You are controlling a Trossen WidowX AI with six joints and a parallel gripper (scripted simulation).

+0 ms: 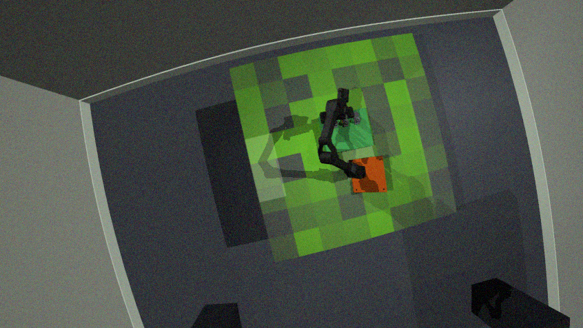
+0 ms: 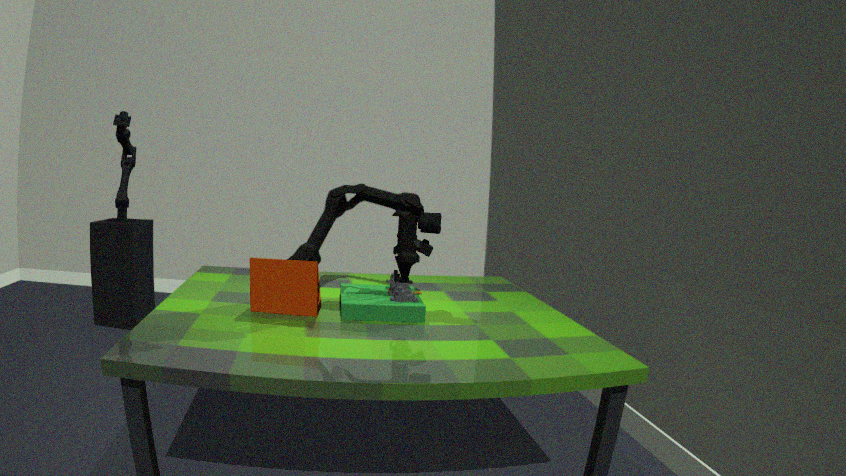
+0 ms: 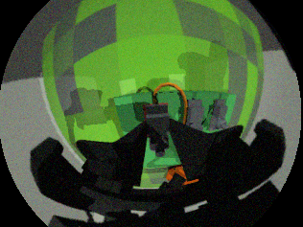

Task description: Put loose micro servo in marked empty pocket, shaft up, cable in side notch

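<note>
The green deck lies 120 mm behind my gripper tip, 80 mm to the right of it and 60 mm below it.
</note>
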